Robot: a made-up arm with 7 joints. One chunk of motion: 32 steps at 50 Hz.
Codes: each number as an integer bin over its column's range. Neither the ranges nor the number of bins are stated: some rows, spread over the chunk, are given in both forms.
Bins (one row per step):
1: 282 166 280 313 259 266
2: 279 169 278 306 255 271
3: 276 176 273 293 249 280
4: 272 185 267 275 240 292
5: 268 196 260 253 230 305
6: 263 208 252 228 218 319
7: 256 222 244 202 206 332
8: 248 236 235 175 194 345
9: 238 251 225 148 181 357
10: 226 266 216 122 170 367
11: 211 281 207 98 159 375
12: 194 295 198 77 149 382
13: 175 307 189 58 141 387
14: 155 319 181 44 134 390
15: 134 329 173 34 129 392
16: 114 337 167 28 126 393
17: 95 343 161 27 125 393
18: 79 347 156 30 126 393
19: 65 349 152 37 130 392
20: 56 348 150 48 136 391
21: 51 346 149 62 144 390
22: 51 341 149 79 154 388
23: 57 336 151 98 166 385
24: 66 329 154 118 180 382
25: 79 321 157 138 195 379
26: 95 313 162 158 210 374
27: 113 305 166 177 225 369
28: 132 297 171 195 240 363
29: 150 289 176 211 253 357
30: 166 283 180 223 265 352
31: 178 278 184 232 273 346
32: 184 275 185 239 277 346
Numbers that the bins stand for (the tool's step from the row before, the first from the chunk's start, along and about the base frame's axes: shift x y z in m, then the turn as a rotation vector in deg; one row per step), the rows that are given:
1: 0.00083 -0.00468 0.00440 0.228 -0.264 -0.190
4: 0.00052 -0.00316 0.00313 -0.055 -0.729 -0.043
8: -0.00023 0.00094 -0.00001 -0.799 -1.854 0.258
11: -0.00139 0.00455 -0.00275 -1.371 -2.711 0.428
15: -0.00380 0.00840 -0.00607 -1.847 -3.444 0.525
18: -0.00553 0.00984 -0.00774 -1.877 -3.518 0.530
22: -0.00640 0.00936 -0.00842 -1.513 -2.833 0.502
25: -0.00553 0.00776 -0.00764 -1.074 -1.830 0.451
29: -0.00330 0.00519 -0.00578 -0.531 -0.411 0.326
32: -0.00224 0.00406 -0.00490 -0.323 0.176 0.264
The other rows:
2: 0.00074 -0.00444 0.00420 0.176 -0.362 -0.162
3: 0.00064 -0.00388 0.00371 0.079 -0.509 -0.111
5: 0.00039 -0.00227 0.00244 -0.219 -0.974 0.031
6: 0.00023 -0.00131 0.00166 -0.405 -1.267 0.110
7: 0.00002 -0.00019 0.00087 -0.598 -1.561 0.184
9: -0.00055 0.00214 -0.00098 -0.999 -2.172 0.326
10: -0.00092 0.00334 -0.00186 -1.193 -2.441 0.383
12: -0.00193 0.00567 -0.00363 -1.527 -2.955 0.468
13: -0.00252 0.00663 -0.00451 -1.669 -3.151 0.496
14: -0.00315 0.00759 -0.00529 -1.773 -3.322 0.513
16: -0.00443 0.00904 -0.00666 -1.892 -3.518 0.530
17: -0.00503 0.00952 -0.00725 -1.899 -3.542 0.530
19: -0.00596 0.01000 -0.00813 -1.825 -3.420 0.525
20: -0.00625 0.00992 -0.00832 -1.743 -3.273 0.519
21: -0.00640 0.00976 -0.00842 -1.639 -3.077 0.513
23: -0.00622 0.00896 -0.00823 -1.371 -2.539 0.485
24: -0.00593 0.00840 -0.00793 -1.223 -2.197 0.468
26: -0.00503 0.00711 -0.00715 -0.925 -1.463 0.423
27: -0.00446 0.00647 -0.00676 -0.784 -1.096 0.394
28: -0.00387 0.00583 -0.00627 -0.650 -0.729 0.360
30: -0.00280 0.00471 -0.00539 -0.442 -0.118 0.298
31: -0.00243 0.00431 -0.00500 -0.375 0.078 0.264

